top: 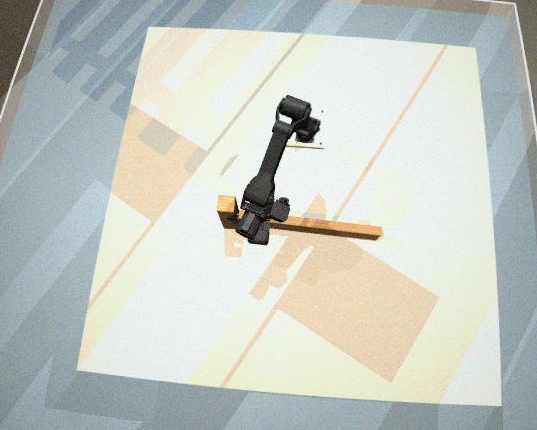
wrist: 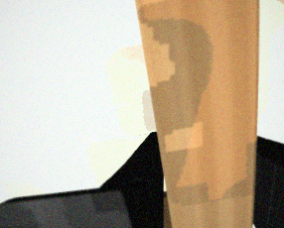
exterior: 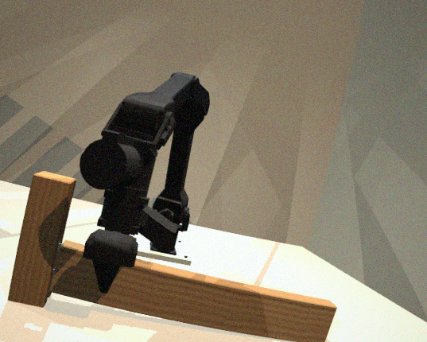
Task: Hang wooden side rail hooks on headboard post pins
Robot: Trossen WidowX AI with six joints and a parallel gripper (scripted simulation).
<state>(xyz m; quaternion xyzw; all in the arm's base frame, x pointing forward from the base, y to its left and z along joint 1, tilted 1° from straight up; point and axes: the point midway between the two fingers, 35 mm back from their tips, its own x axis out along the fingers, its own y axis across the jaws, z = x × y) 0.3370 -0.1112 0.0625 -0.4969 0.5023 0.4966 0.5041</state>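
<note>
Right now the headboard post is 10 cm to the right of my gripper tip and 4 cm above it.
</note>
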